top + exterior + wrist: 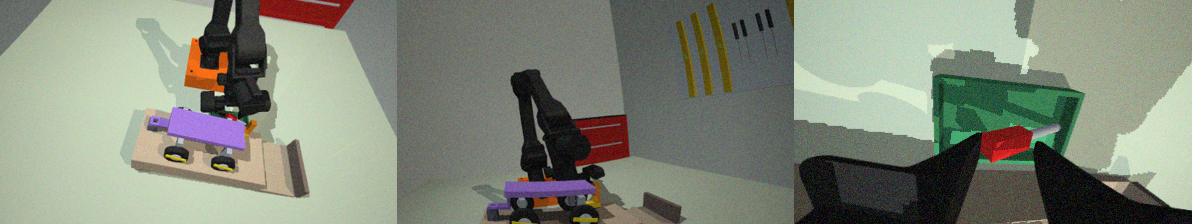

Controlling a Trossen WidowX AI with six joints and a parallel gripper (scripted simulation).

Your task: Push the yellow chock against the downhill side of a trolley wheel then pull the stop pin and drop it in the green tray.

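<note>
Right now my gripper tip is 2 cm to the right of the red-headed stop pin and 1 cm above it. The rest, counted from my gripper tip: yellow chock 7 cm ahead, 4 cm above, 1 cm to the left; then trolley 12 cm ahead, 10 cm to the right, 8 cm above; then dark end wall 18 cm to the left, 13 cm ahead, 1 cm below.
</note>
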